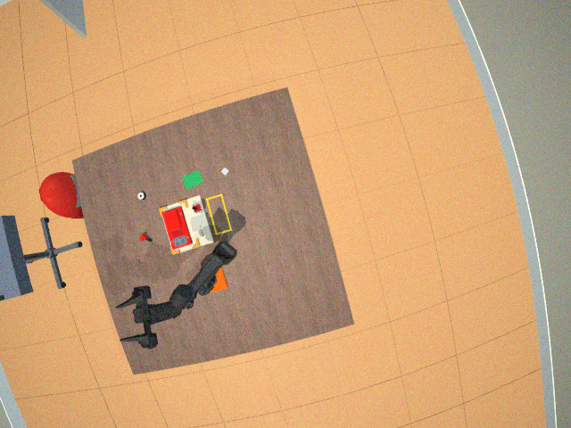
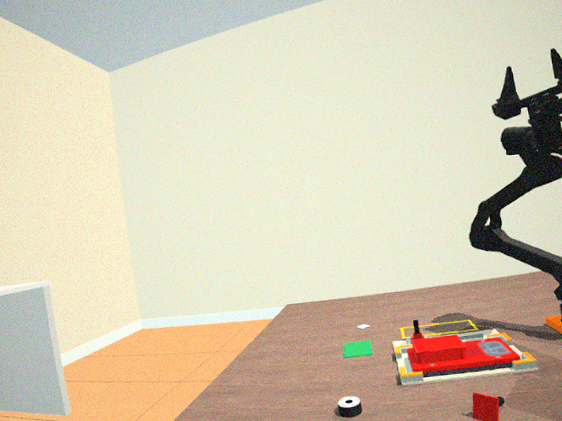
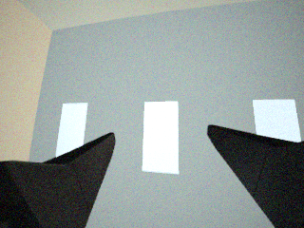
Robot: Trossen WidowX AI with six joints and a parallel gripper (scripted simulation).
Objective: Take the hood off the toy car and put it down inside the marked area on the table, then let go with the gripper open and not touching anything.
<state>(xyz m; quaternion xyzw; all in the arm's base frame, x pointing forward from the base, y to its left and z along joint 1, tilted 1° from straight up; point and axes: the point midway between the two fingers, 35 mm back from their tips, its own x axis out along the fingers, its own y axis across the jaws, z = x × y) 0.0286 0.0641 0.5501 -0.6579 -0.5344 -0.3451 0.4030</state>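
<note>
The hood lies 290 mm ahead of my gripper tip, 20 mm to the left of it and 560 mm below it. From my gripper tip the other things lie so: green patch: 470 mm ahead, 130 mm to the right, 600 mm below; white wheel: 470 mm ahead, 170 mm to the left, 590 mm below; small grey piece: 460 mm ahead, 300 mm to the right, 600 mm below.
</note>
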